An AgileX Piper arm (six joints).
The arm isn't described. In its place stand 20 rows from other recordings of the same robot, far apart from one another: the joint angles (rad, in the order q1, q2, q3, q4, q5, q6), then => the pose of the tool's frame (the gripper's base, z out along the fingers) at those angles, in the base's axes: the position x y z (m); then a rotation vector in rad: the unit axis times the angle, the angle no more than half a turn.
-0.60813, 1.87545, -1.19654, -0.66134, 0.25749, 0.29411 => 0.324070 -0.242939 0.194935 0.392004 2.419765 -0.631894
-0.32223, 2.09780, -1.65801, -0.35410, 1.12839, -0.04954 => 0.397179 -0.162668 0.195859 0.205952 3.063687 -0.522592
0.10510, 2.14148, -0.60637, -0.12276, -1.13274, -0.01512 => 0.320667 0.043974 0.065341 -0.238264 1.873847 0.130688
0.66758, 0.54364, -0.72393, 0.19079, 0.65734, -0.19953 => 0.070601 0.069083 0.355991 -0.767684 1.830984 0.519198
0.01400, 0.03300, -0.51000, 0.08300, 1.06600, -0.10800 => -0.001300 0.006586 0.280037 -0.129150 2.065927 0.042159
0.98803, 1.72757, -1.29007, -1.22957, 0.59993, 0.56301 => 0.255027 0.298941 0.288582 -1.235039 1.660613 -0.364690
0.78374, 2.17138, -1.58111, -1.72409, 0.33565, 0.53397 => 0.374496 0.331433 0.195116 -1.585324 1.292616 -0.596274
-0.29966, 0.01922, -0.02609, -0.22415, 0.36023, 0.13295 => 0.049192 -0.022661 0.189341 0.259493 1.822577 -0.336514
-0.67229, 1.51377, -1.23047, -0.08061, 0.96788, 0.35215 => 0.237799 -0.197000 0.296516 1.307189 2.414525 -0.193061
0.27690, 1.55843, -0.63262, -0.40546, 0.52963, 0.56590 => 0.235985 0.048215 0.147421 -0.059445 2.855434 -0.196198
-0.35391, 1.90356, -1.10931, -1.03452, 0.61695, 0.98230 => 0.333847 -0.171592 0.162458 0.690875 2.518413 -0.792301
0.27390, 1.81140, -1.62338, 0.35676, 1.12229, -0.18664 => 0.365803 0.132523 0.304283 -0.497484 2.723642 0.507947
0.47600, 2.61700, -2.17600, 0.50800, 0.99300, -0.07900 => 0.454228 0.275889 0.085071 -0.468560 2.890593 0.730024
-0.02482, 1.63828, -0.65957, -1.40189, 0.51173, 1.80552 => 0.275050 -0.050769 0.154442 0.730554 2.331026 -0.467232
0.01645, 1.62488, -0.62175, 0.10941, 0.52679, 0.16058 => 0.235709 0.008874 0.127326 0.354068 2.996794 0.108871
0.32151, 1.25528, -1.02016, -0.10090, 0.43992, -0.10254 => 0.263171 0.083539 0.337963 -0.525479 2.091177 0.027597
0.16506, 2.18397, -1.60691, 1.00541, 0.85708, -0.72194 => 0.445118 0.133031 0.172605 -0.355217 2.521439 0.990500
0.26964, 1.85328, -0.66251, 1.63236, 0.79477, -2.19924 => 0.253241 0.137242 0.114363 -1.184223 2.076814 0.898138
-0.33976, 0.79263, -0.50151, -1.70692, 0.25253, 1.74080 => 0.149176 -0.076621 0.307163 0.502431 1.681679 -0.444391
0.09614, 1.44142, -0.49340, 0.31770, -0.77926, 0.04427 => 0.270915 0.006057 0.222692 0.314010 1.646552 0.093556
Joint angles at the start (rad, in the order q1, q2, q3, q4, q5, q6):
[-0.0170, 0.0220, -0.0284, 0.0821, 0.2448, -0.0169]
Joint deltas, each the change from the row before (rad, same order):
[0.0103, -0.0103, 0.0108, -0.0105, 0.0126, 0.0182]
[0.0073, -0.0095, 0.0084, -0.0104, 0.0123, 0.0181]
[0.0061, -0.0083, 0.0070, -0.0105, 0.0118, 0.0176]
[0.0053, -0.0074, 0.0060, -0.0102, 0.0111, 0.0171]
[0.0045, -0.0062, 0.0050, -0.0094, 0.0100, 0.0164]
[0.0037, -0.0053, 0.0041, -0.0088, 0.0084, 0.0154]
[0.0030, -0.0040, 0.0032, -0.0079, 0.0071, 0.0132]
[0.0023, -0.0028, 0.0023, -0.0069, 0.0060, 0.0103]
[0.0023, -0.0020, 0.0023, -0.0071, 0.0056, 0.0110]
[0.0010, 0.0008, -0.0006, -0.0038, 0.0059, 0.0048]
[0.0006, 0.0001, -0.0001, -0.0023, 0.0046, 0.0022]
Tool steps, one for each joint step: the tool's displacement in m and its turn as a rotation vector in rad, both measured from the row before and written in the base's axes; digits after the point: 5 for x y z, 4 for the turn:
[-0.00062, 0.00043, -0.00422, 0.0076, 0.0133, 0.0074]
[-0.00062, 0.00023, -0.00343, 0.0074, 0.0115, 0.0041]
[-0.00055, 0.00013, -0.00298, 0.0068, 0.0108, 0.0026]
[-0.00050, 0.00006, -0.00262, 0.0065, 0.0100, 0.0016]
[-0.00043, 0.00002, -0.00225, 0.0066, 0.0091, 0.0007]
[-0.00036, -0.00003, -0.00185, 0.0062, 0.0074, -0.0001]
[-0.00028, -0.00006, -0.00150, 0.0049, 0.0065, -0.0005]
[-0.00022, -0.00008, -0.00116, 0.0030, 0.0056, -0.0006]
[-0.00016, -0.00009, -0.00117, 0.0035, 0.0060, -0.0009]
[-0.00009, -0.00006, -0.00036, 0.0007, 0.0061, -0.0005]
[-0.00009, -0.00004, -0.00038, -0.0003, 0.0046, -0.0002]

